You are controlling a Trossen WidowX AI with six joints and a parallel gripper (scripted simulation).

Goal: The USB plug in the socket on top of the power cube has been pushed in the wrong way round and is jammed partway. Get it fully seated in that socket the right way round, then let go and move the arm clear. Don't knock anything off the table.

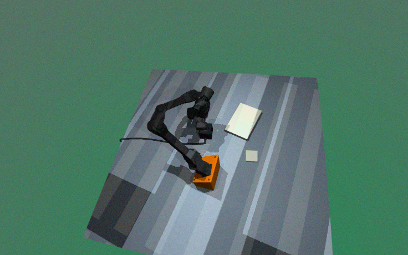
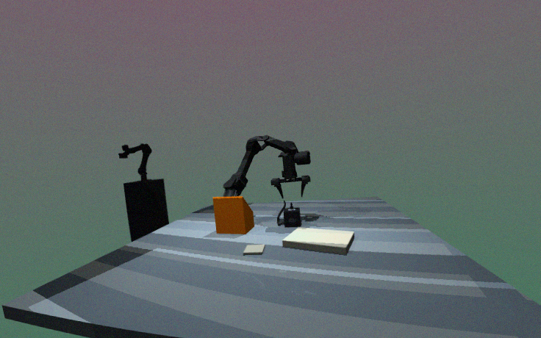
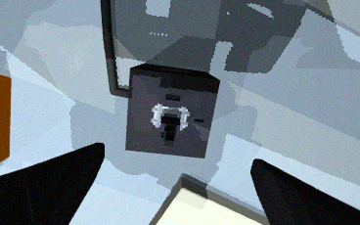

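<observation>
The dark USB plug lies 10 mm behind my gripper tip and 40 mm below it. Round my gripper tip: flat cream slab 100 mm ahead, 230 mm to the right, 120 mm below; then small cream tile 140 mm behind, 290 mm to the right, 130 mm below.
</observation>
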